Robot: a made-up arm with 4 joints.
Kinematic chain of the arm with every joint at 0, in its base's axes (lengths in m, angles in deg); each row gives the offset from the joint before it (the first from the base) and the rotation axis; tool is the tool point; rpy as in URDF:
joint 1: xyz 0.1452 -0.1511 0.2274 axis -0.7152 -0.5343 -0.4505
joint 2: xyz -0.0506 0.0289 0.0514 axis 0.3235 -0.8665 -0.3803
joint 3: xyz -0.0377 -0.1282 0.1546 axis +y
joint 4: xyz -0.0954 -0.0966 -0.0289 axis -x
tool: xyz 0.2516 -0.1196 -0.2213 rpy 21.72 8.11 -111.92
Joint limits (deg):
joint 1: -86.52..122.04
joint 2: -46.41..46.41
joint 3: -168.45..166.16
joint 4: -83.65..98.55
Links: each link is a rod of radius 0.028 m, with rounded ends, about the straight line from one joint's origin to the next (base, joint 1, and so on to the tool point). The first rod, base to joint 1, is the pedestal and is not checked.
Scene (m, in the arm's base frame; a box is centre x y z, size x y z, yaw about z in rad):
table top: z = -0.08
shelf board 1: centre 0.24 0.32 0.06 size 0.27 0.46 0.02 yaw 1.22
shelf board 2: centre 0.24 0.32 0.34 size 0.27 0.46 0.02 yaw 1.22
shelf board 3: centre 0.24 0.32 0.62 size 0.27 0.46 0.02 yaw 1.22
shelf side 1: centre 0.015 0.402 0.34 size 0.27 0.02 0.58 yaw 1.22
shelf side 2: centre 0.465 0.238 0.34 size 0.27 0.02 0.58 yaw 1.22
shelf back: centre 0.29 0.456 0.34 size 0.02 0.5 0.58 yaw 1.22
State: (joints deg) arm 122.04 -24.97 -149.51 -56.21
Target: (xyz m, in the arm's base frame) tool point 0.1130 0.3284 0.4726
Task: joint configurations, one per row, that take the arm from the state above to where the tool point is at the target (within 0.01 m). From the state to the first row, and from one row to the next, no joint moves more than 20 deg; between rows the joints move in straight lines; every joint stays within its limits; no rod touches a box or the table.
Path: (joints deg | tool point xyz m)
1: 122.04 -14.24 -132.12 -60.72 | 0.1674 0.3267 0.2086
2: 122.04 -3.51 -114.73 -65.24 | 0.1491 0.2961 0.2126
3: 122.04 7.21 -97.34 -69.75 | 0.1296 0.2580 0.2145
4: 122.04 17.94 -79.95 -74.26 | 0.1124 0.2138 0.2134
5: 122.04 28.67 -62.56 -78.78 | 0.1004 0.1656 0.2096
6: 122.04 39.40 -45.16 -83.29 | 0.0955 0.1157 0.2036
7: 115.79 28.44 -54.22 -69.04 | 0.0717 0.1291 0.2951
8: 109.55 17.47 -63.27 -54.80 | 0.0513 0.1309 0.3855
9: 103.30 6.51 -72.32 -40.55 | 0.0378 0.1229 0.4726
10: 102.84 -4.00 -91.28 -38.09 | 0.0570 0.1913 0.4838
11: 102.37 -14.51 -110.24 -35.62 | 0.0792 0.2498 0.4860
12: 101.91 -25.02 -129.20 -33.15 | 0.0993 0.2961 0.4813
13: 101.45 -35.53 -148.16 -30.68 | 0.1130 0.3284 0.4726

